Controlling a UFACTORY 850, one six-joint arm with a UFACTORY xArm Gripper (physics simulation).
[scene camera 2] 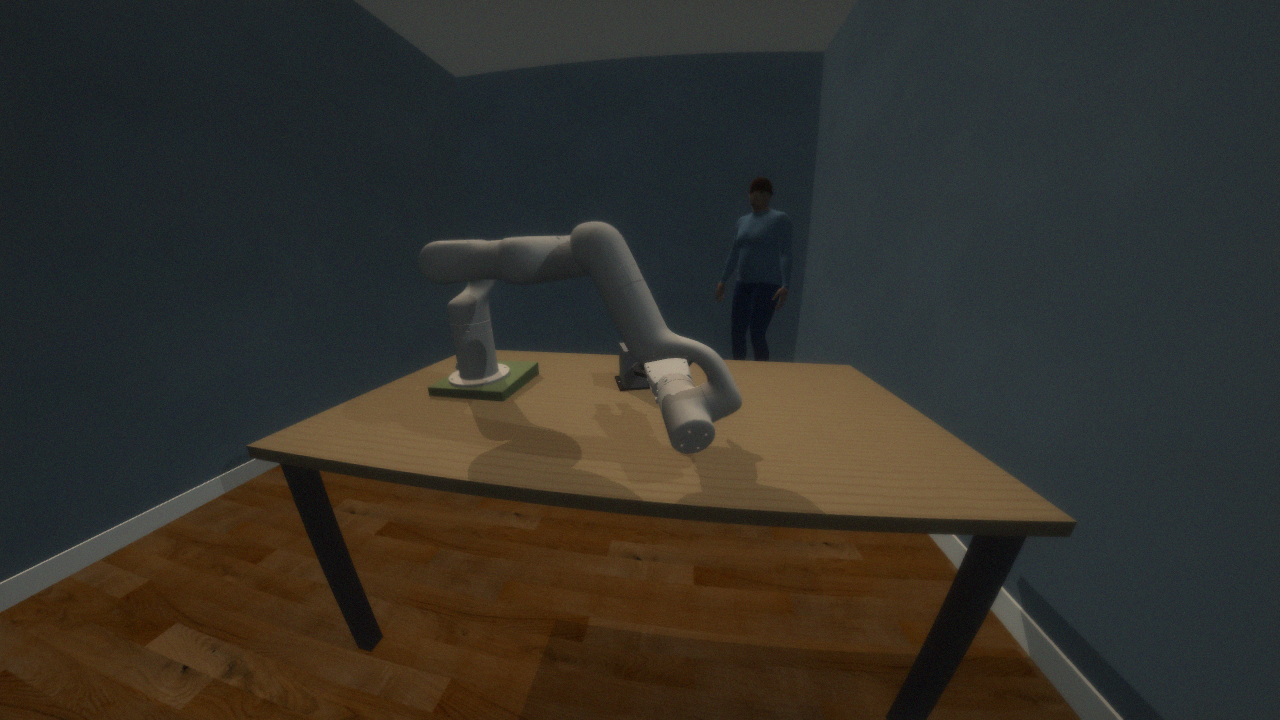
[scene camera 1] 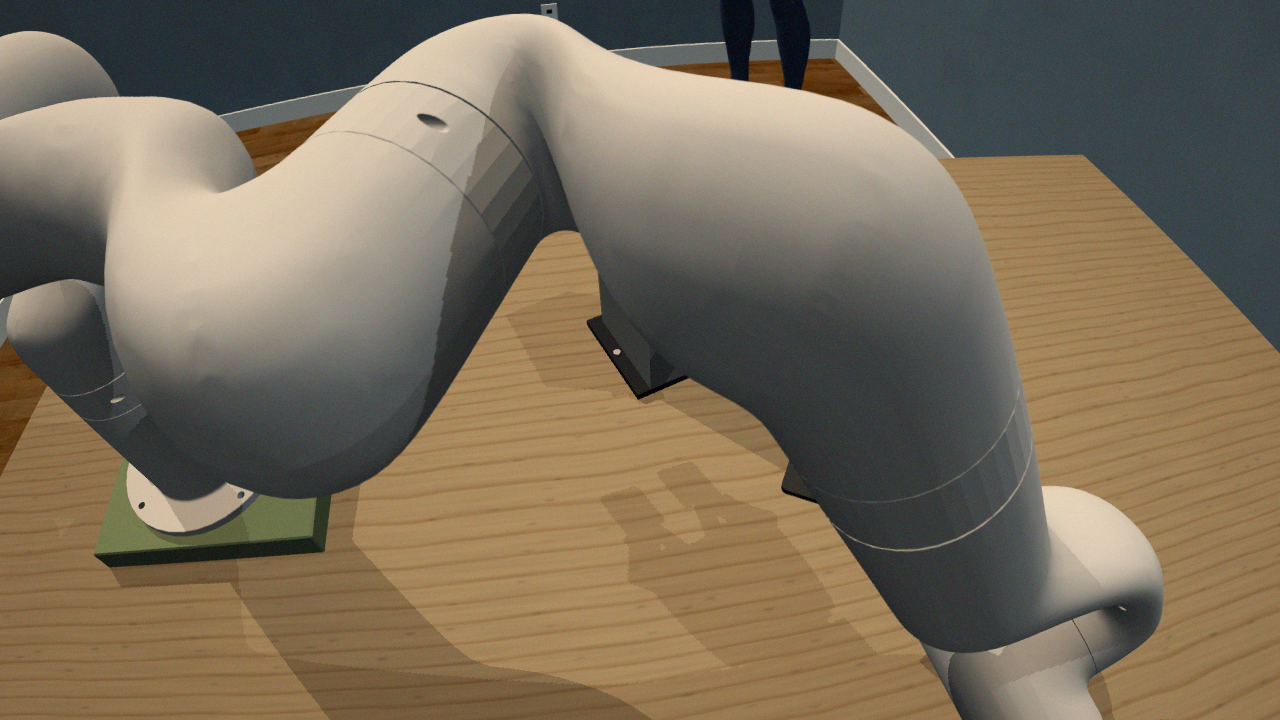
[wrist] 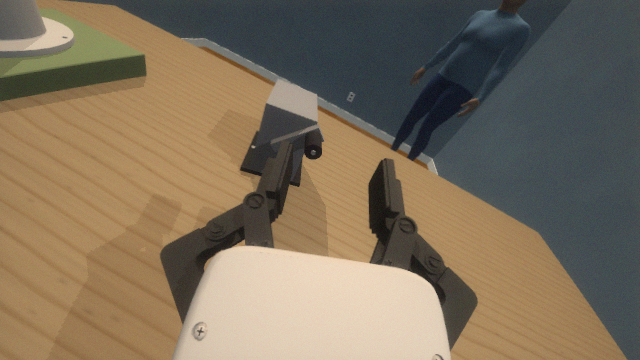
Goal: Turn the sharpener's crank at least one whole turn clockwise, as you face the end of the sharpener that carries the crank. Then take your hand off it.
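The sharpener [scene camera 1: 626, 344] [scene camera 2: 625, 365] [wrist: 289, 112] is a grey box on a black base plate [wrist: 252, 162]; my arm hides much of it in scene camera 1. In the wrist view, its crank arm [wrist: 297, 134] slants up to the right across the near end and carries a black knob [wrist: 313, 150] at its right end. My gripper [wrist: 334, 163] is open and empty, nearer the camera than the sharpener. The left finger overlaps the sharpener's near face in view, with the knob just right of its tip. The right finger is well right of the knob. The fingertips are hidden in both scene views.
My arm [scene camera 1: 787, 268] [scene camera 2: 626, 286] arches over the wooden table [scene camera 1: 501, 573] [scene camera 2: 832, 447]. Its base stands on a green block [scene camera 1: 277, 528] [scene camera 2: 514, 383] [wrist: 100, 62] to the left. A person [scene camera 2: 759, 250] [wrist: 465, 60] stands beyond the table.
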